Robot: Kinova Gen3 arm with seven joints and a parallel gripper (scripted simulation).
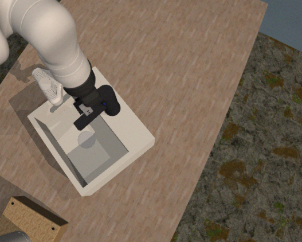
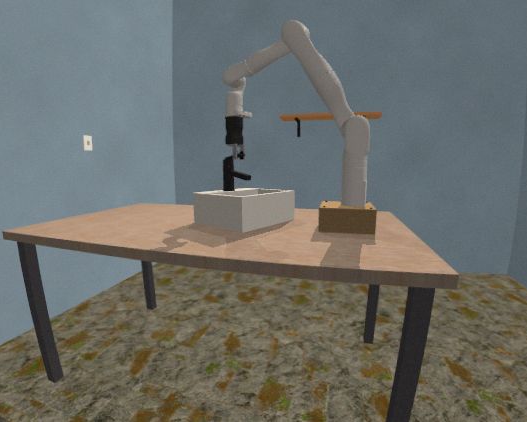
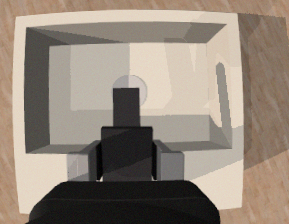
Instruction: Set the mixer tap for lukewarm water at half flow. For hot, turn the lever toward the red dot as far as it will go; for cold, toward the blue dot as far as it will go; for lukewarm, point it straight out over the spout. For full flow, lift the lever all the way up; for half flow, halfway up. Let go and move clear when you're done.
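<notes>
Now: the lever 2 cm ahead of my hand, 1 cm to the right of it and 1 cm below it. Also, from my hand: white sink basin: 5 cm behind, 1 cm to the left, 24 cm below; black mixer tap: 4 cm ahead, 1 cm to the right, 5 cm below.
</notes>
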